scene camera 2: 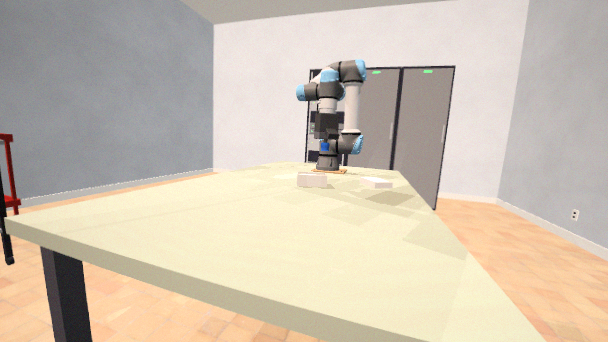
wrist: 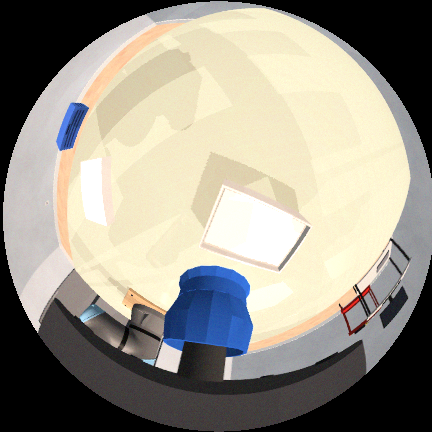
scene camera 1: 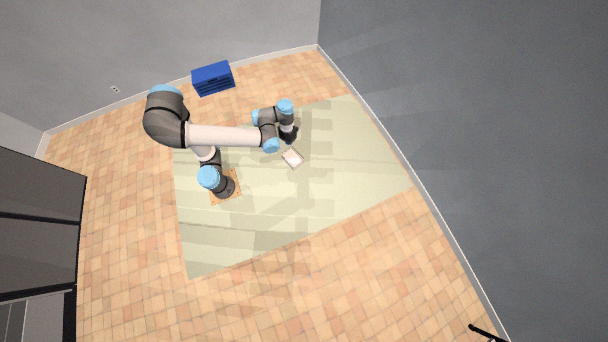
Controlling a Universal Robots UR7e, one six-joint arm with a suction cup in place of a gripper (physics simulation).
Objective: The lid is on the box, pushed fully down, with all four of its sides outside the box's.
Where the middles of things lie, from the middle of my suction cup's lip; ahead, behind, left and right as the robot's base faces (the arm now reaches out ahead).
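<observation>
The white box (wrist: 244, 225) is 14 cm below my suction cup, 1 cm ahead of it and 5 cm to the right of it. Going by their middles, the box is the nearest to my suction cup of the things named here. As for the white lid (wrist: 95, 179), it rests 15 cm below my suction cup, 18 cm behind it and 20 cm to the left of it.
</observation>
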